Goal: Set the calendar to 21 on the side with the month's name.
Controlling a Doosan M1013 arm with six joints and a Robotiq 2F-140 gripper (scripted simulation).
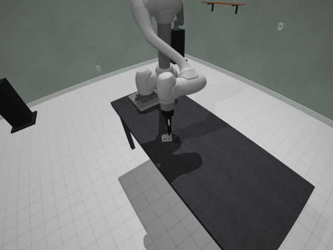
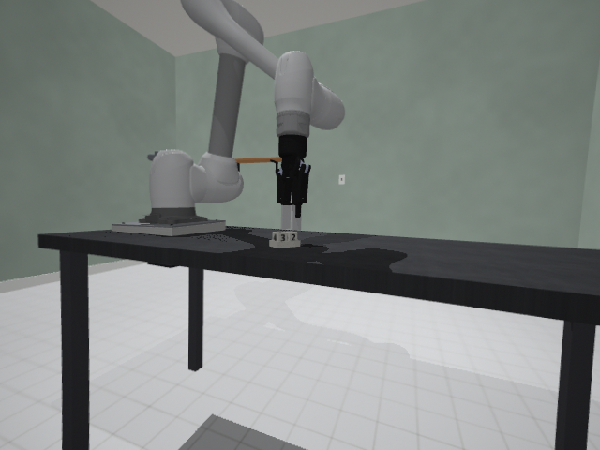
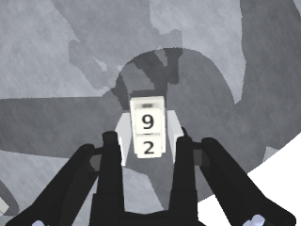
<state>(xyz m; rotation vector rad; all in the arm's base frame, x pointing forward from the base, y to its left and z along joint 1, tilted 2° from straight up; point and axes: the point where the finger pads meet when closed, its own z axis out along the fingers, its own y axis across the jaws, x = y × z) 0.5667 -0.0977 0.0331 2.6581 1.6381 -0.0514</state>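
Right now my hand is 50 mm above the cube. Round my hand: white tray: 70 mm below, 10 mm to the right, 10 mm behind.
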